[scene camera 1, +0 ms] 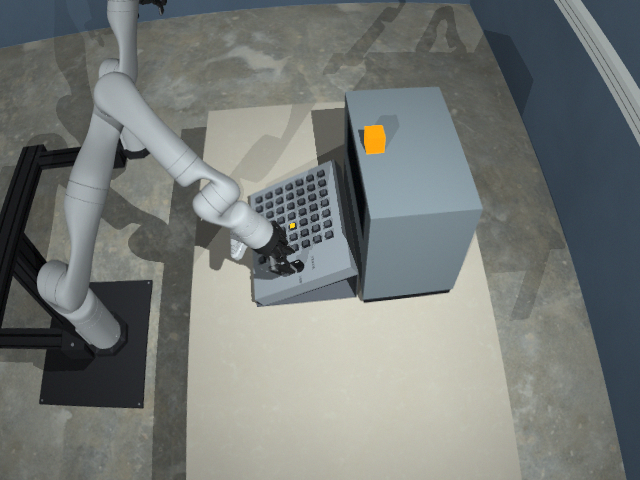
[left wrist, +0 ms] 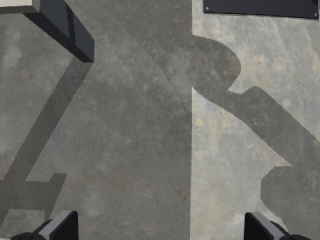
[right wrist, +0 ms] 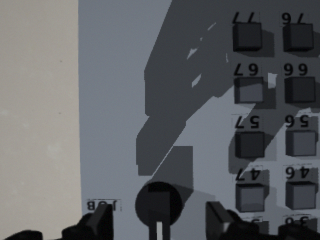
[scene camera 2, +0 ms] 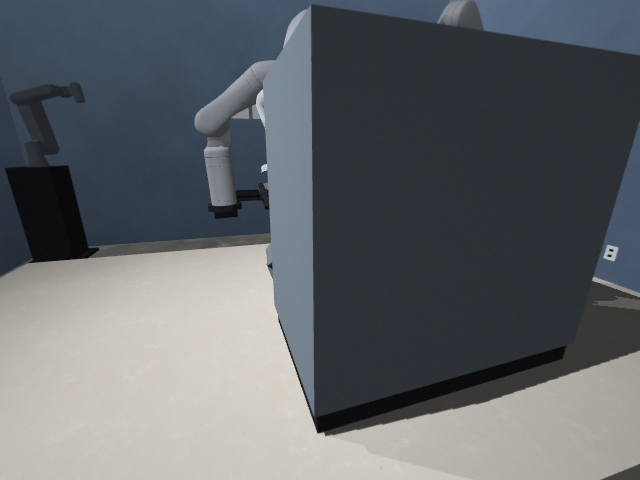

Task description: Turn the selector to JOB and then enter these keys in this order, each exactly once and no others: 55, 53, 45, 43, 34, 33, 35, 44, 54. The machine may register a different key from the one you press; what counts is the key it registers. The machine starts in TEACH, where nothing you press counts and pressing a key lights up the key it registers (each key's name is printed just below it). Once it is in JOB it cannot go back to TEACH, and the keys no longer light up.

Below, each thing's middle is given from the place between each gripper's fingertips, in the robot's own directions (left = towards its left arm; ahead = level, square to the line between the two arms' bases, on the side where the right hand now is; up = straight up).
Labels:
Right now the sloped grey key panel (scene camera 1: 333, 260) is 11 cm to the left of my right hand (scene camera 1: 293, 262), 8 cm below it and 3 cm ahead of it.
Right now my left hand is 84 cm to the left of the sloped grey key panel, 53 cm short of it and 23 cm above it.

